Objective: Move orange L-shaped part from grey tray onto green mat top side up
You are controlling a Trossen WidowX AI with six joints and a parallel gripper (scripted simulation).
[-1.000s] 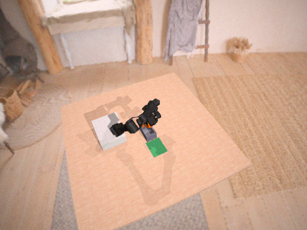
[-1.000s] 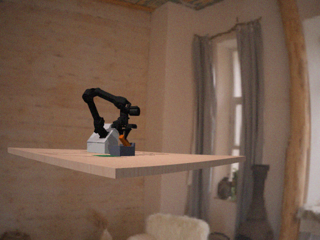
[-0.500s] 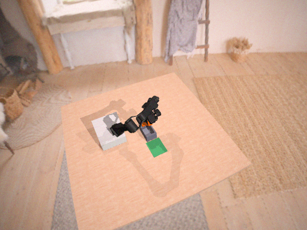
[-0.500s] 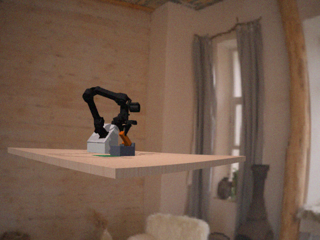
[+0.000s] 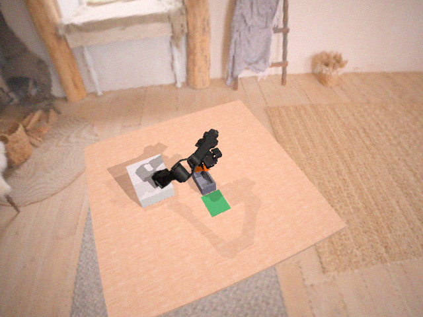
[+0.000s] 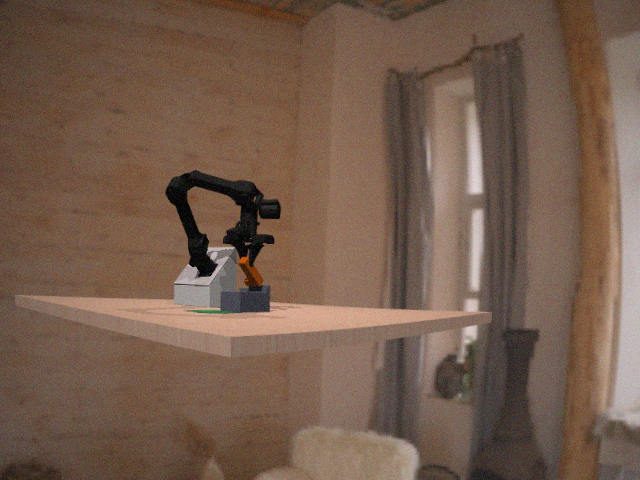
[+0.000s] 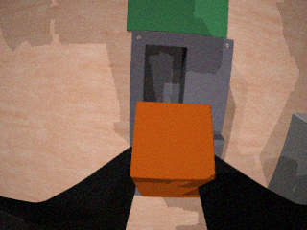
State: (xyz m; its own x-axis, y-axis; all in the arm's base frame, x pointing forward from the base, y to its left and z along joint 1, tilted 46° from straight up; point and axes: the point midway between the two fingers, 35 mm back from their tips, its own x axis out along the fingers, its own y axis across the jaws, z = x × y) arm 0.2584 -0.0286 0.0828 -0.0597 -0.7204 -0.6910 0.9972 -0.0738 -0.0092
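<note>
The green mat is 20 mm behind my gripper tip, 140 mm to the right of it and 170 mm below it. Also, from my gripper tip: orange L-shaped part 10 mm behind, 30 mm to the left, 30 mm below.
</note>
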